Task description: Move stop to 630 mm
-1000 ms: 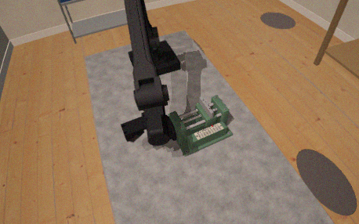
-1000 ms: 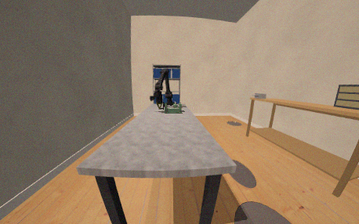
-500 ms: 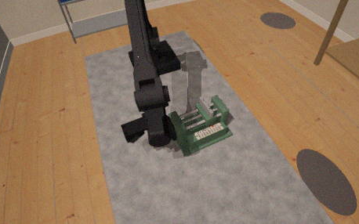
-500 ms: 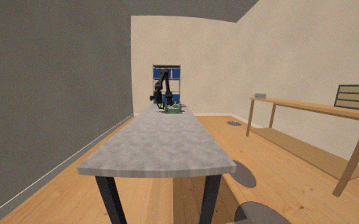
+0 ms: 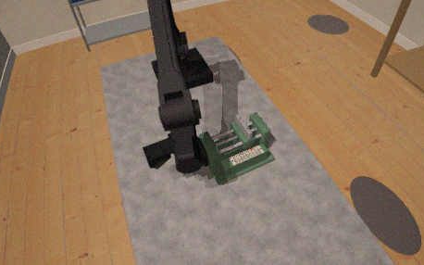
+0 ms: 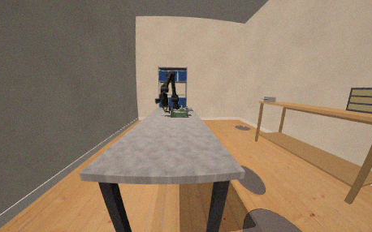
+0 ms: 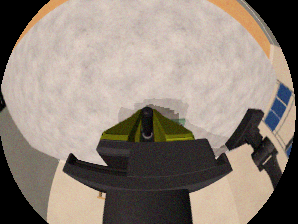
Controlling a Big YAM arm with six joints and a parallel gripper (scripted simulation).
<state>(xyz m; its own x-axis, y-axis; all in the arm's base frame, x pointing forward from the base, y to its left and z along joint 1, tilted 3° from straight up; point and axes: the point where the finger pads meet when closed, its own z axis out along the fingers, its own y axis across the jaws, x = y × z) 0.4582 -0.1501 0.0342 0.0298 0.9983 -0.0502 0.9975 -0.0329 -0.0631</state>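
Now: the grey stop block 190 mm to the left of my hand, 30 mm above it and 10 mm behind it. Also, from my hand: black handwheel 30 mm to the left, 10 mm behind.
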